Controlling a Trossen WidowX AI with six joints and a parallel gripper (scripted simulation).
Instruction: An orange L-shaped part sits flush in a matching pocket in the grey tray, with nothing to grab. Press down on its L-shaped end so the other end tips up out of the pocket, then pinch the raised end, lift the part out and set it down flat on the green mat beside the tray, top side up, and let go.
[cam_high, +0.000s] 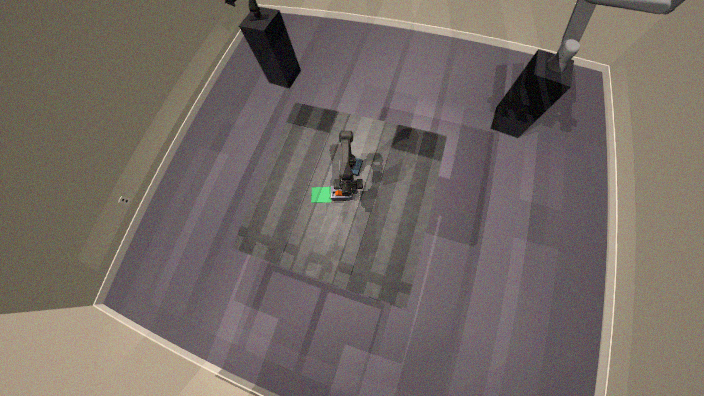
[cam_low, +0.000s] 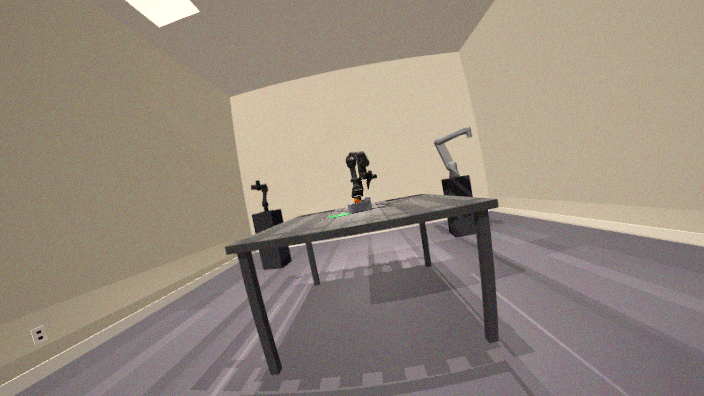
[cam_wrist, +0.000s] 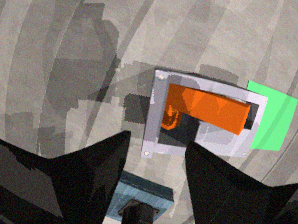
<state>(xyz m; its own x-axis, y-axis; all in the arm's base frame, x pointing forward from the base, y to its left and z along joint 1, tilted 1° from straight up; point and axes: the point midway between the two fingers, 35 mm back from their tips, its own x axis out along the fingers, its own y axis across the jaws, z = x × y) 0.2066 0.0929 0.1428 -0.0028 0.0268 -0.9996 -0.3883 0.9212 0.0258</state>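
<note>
Right now the orange L-shaped part is 100 mm below my gripper tip, 40 mm to the right of it and 10 mm ahead of it. Round my gripper tip: green mat 210 mm to the right, 160 mm below, 80 mm ahead; then grey tray 160 mm below, 60 mm to the right, 20 mm ahead.
</note>
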